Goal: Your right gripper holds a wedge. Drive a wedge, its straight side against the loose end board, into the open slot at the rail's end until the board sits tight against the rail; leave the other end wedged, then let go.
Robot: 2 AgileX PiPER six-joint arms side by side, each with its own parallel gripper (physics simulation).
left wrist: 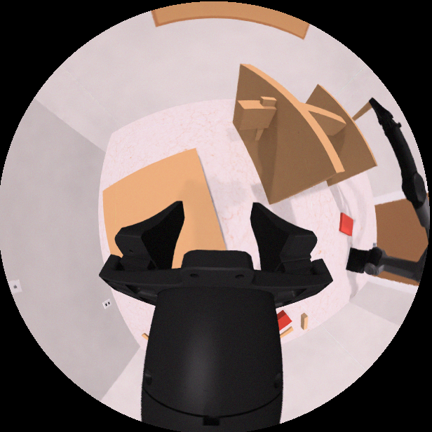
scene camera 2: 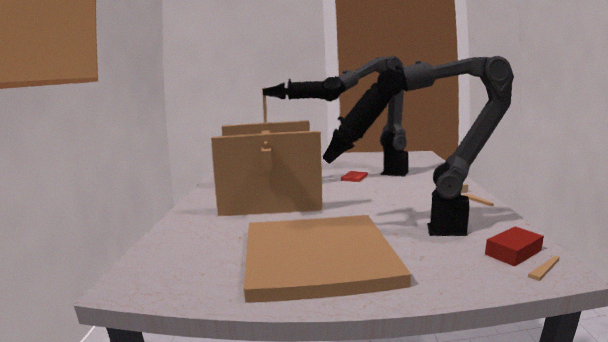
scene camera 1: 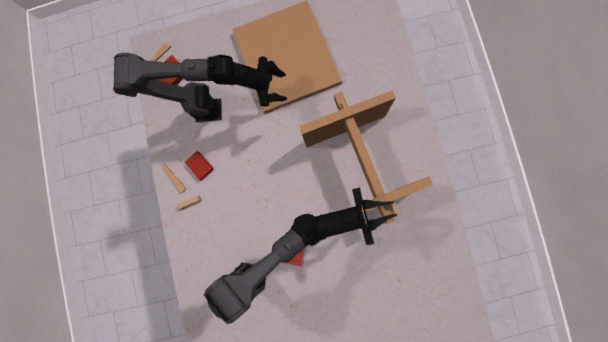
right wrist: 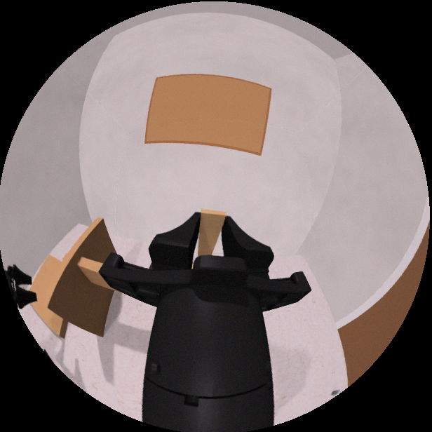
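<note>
My right gripper (scene camera 1: 393, 210) (scene camera 2: 265, 92) (right wrist: 211, 221) is shut on the wedge (scene camera 2: 265, 107) (left wrist: 361, 111) (right wrist: 212, 227), which hangs upright, narrowing downward, above the rail's lower end in scene camera 1. The wedge's lower tip is hidden behind the boards in scene camera 2, and I cannot tell whether it is in the slot. The rail (scene camera 1: 362, 152) (left wrist: 325, 117) passes through the loose end board (scene camera 1: 412, 188) (left wrist: 357, 145) and the other end board (scene camera 1: 320, 132) (scene camera 2: 240, 170). A wedge (scene camera 2: 265, 145) (left wrist: 268, 101) sits in that other end. My left gripper (scene camera 1: 285, 86) (scene camera 2: 327, 160) (left wrist: 217, 209) is open and empty.
A flat wooden panel (scene camera 1: 287, 40) (scene camera 2: 320, 255) lies below and near my left gripper. Red blocks (scene camera 1: 198, 165) (scene camera 2: 514, 245) and loose wedges (scene camera 1: 174, 179) (scene camera 2: 544, 268) lie near the arm bases. Another red block (scene camera 1: 296, 257) lies under my right arm.
</note>
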